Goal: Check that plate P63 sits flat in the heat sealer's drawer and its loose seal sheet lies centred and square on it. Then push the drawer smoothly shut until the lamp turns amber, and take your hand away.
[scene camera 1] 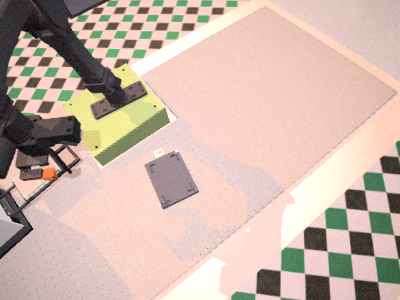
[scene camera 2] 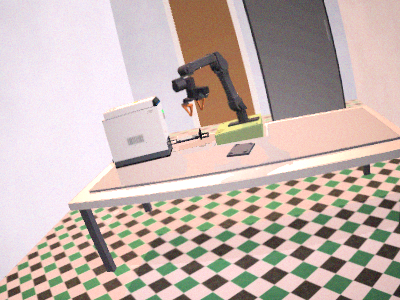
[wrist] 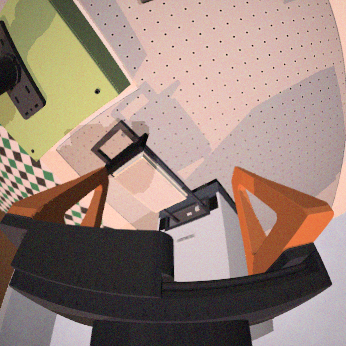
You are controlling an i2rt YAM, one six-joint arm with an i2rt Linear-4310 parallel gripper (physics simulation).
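Seen in the pictures: gripper, fingertip midpoint: (scene camera 1: 56,160) (scene camera 2: 196,113) (wrist: 169,173); arm's base, origin of the base link: (scene camera 1: 119,100) (scene camera 2: 244,122) (wrist: 11,69).
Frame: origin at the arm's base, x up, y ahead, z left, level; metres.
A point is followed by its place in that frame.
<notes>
The white heat sealer (scene camera 1: 9,231) @[x 0.000, y 0.281, z -0.433 m] (scene camera 2: 134,131) @[x 0.128, y 0.329, z -0.566 m] (wrist: 200,250) @[x 0.100, y 0.222, z -0.425 m] stands at the table's left end, its lamp (scene camera 2: 163,111) @[x 0.178, y 0.127, z -0.458 m] green. Its drawer (scene camera 2: 202,135) @[x -0.010, y 0.158, z -0.225 m] (wrist: 129,154) @[x 0.020, y 0.151, z -0.237 m] is pulled out, with a dark front panel and a loop handle (wrist: 97,149) @[x -0.015, y 0.075, z -0.225 m]. A pale rectangular plate with its sheet (wrist: 150,184) @[x 0.012, y 0.154, z -0.313 m] lies in the drawer between the rails. It looks flat, with a thin light rim along one edge; plate and sheet are hard to tell apart, so exact centring is unclear. My gripper (scene camera 2: 196,112) @[x 0.151, y 0.245, z -0.188 m] (wrist: 169,173) @[x 0.151, y 0.245, z -0.188 m] is open and empty, high above the drawer, touching nothing.
The arm's green base block (scene camera 1: 132,120) @[x 0.001, y 0.106, z 0.014 m] (scene camera 2: 240,131) @[x -0.017, y 0.140, z 0.005 m] (wrist: 65,65) @[x -0.004, y 0.109, z -0.064 m] stands beyond the drawer's handle end. A dark grey corner-marked pad (scene camera 1: 171,181) @[x -0.058, y 0.340, z 0.041 m] (scene camera 2: 241,149) @[x -0.058, y 0.343, z 0.050 m] lies on the table beside the base, near a small white label (scene camera 1: 158,152) @[x -0.070, y 0.218, z 0.045 m].
</notes>
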